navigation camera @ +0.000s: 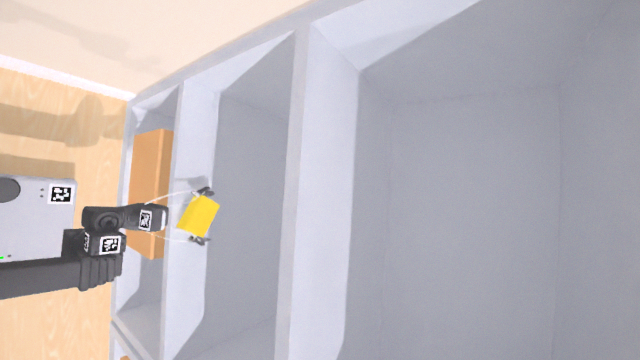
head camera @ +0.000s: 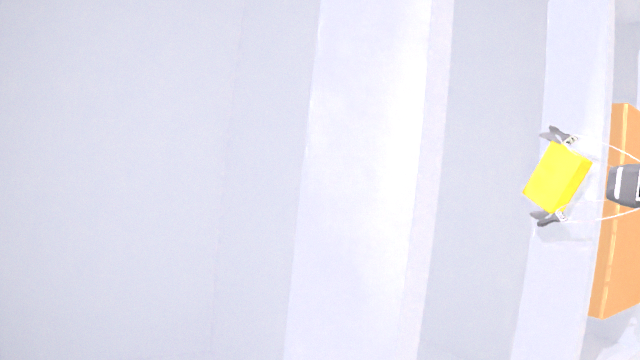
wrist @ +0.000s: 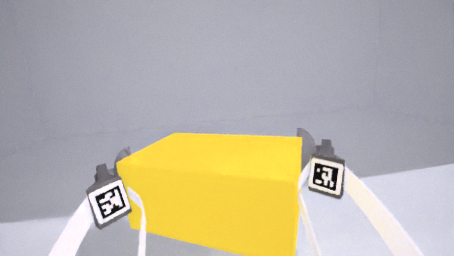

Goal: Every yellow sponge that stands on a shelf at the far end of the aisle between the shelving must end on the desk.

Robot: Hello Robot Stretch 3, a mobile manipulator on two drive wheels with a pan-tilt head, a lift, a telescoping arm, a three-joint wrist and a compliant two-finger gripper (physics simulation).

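Places are measured from the robot's base along level axes (x ahead, y left, z up), in metres.
Where they show: gripper, fingertip midpoint: (navigation camera: 211, 216) (head camera: 535, 174) (wrist: 216, 154); robot's base, origin of the base link: (navigation camera: 3, 188).
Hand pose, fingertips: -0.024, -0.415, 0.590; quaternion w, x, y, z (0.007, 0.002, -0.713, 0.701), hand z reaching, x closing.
Each offset is from my fingertips to the top centre of the thing, as dx, dy, dz. Level surfaces: height alone.
A yellow sponge {+0.001, +0.037, +0.019} (head camera: 557, 179) (navigation camera: 198, 216) (wrist: 215, 205) is held at its two ends between the fingertips of my gripper (head camera: 551, 175) (navigation camera: 202, 215) (wrist: 216, 154). The gripper is shut on it, and the sponge sits slightly skewed between the fingers. Both are at the white shelf board {dz -0.057} (head camera: 552, 300) (navigation camera: 189, 285) above an orange box. Whether the sponge touches the board is hard to tell. The desk does not show in these views.
The orange box {+0.052, -0.073, -0.244} (head camera: 614, 225) (navigation camera: 146, 167) stands in the lowest compartment. A higher shelf board (head camera: 355, 200) (navigation camera: 320, 200) crosses the shelving. My arm (navigation camera: 40, 277) and base (navigation camera: 30, 225) are over the wooden floor {dz -0.590} (navigation camera: 75, 325), beside a pale wall (navigation camera: 150, 30).
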